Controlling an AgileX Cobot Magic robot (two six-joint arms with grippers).
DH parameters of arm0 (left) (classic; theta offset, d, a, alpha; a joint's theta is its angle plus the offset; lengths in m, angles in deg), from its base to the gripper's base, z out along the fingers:
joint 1: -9.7 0.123 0 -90
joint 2: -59.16 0 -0.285 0
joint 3: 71.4 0 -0.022 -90
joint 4: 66.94 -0.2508 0 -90
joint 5: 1.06 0 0.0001 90
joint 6: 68.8 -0.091 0 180
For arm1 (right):
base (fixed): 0 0 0 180
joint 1: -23.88 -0.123 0 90
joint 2: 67.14 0 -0.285 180
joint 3: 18.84 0 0.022 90
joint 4: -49.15 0.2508 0 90
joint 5: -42.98 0 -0.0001 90
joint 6: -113.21 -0.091 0 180
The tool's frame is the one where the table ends.
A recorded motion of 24 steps. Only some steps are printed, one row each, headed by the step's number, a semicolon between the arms.
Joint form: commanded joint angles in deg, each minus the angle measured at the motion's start. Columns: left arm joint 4, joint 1, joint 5, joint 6, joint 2, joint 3; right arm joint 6, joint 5, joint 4, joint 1, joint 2, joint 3.
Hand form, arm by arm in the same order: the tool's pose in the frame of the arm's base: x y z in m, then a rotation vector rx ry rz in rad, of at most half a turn. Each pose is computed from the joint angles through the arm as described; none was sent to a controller.
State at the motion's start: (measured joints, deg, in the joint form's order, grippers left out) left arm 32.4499 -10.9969 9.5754 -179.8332 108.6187 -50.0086; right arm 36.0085 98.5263 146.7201 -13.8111 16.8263 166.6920
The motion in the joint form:
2: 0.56 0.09 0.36 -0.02 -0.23 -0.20; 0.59 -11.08 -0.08 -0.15 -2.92 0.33
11: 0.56 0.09 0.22 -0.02 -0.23 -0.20; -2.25 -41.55 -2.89 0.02 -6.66 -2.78
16: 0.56 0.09 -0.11 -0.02 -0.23 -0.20; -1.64 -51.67 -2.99 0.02 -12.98 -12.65
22: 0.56 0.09 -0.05 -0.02 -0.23 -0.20; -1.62 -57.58 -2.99 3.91 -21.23 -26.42
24: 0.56 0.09 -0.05 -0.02 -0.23 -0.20; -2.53 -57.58 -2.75 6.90 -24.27 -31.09
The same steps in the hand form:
2: 0.1258 -0.0291 0.4707 0.1848 1.2548 -0.0265; 0.1610 0.2052 0.5146 -1.0626 0.8494 0.9690
11: 0.1257 -0.0293 0.4708 0.1867 1.2539 -0.0280; 0.1906 0.1750 0.5143 -0.6782 1.1277 0.6322
16: 0.1256 -0.0298 0.4709 0.1913 1.2519 -0.0315; 0.1836 0.1496 0.4849 -0.5709 1.2519 0.5015
22: 0.1256 -0.0298 0.4709 0.1905 1.2523 -0.0309; 0.1735 0.1123 0.4359 -0.4808 1.3919 0.3604
24: 0.1256 -0.0298 0.4709 0.1905 1.2523 -0.0309; 0.1691 0.0971 0.4190 -0.4390 1.4341 0.3305

